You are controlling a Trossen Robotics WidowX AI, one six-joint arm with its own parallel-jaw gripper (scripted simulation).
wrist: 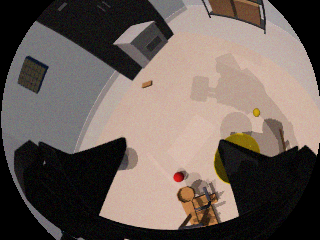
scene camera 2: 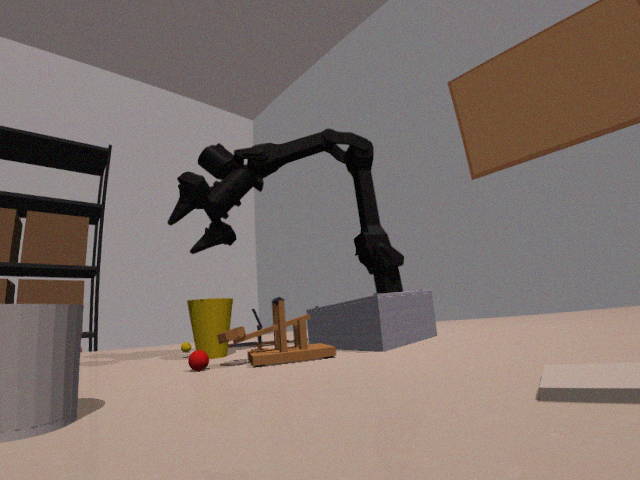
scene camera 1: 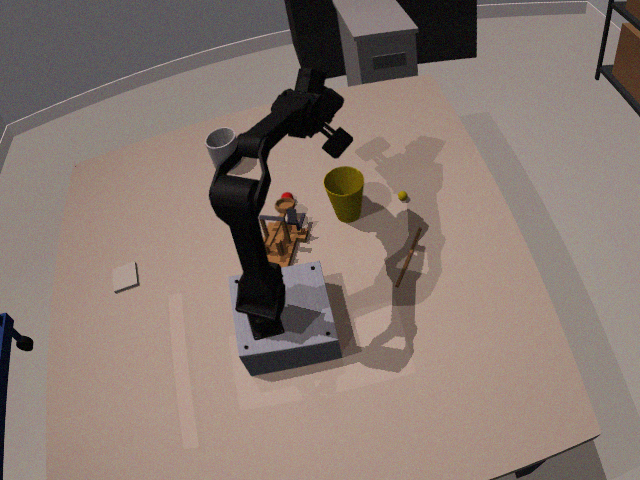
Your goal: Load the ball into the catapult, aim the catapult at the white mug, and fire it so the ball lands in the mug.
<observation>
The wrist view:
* gripper: 173, 144
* wooden catapult: 199, 210
</observation>
